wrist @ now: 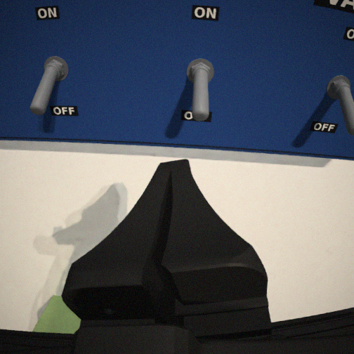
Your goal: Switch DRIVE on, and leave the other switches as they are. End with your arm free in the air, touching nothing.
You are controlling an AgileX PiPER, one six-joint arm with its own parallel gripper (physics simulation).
Labels:
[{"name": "my gripper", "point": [176, 177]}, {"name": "drive switch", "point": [200, 101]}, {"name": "brake switch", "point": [41, 96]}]

